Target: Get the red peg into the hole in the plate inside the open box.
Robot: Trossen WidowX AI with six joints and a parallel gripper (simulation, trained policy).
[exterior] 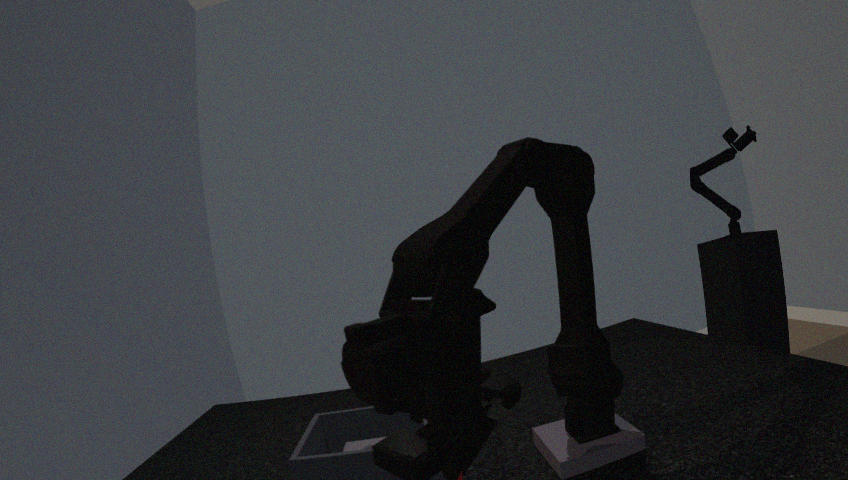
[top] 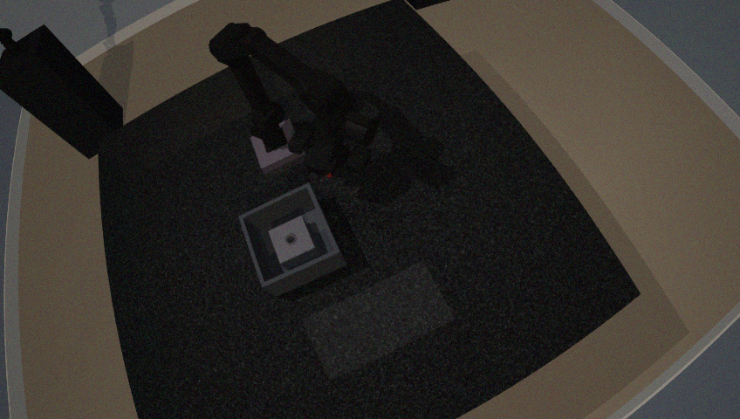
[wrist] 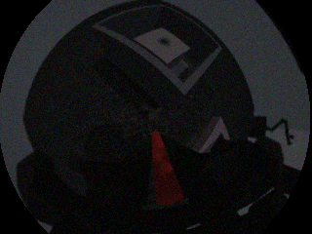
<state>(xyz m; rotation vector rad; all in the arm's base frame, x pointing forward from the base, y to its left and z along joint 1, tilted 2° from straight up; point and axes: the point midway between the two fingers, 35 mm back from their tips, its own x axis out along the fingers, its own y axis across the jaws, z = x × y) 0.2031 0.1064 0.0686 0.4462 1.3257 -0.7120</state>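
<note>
The pale plate is 11 cm ahead of my gripper tip, 15 cm to the right of it and 2 cm below it. From my gripper tip the other things lie so: grey box: 11 cm ahead, 15 cm to the right, 4 cm below; then red peg: 1 cm to the left, 3 cm above.
</note>
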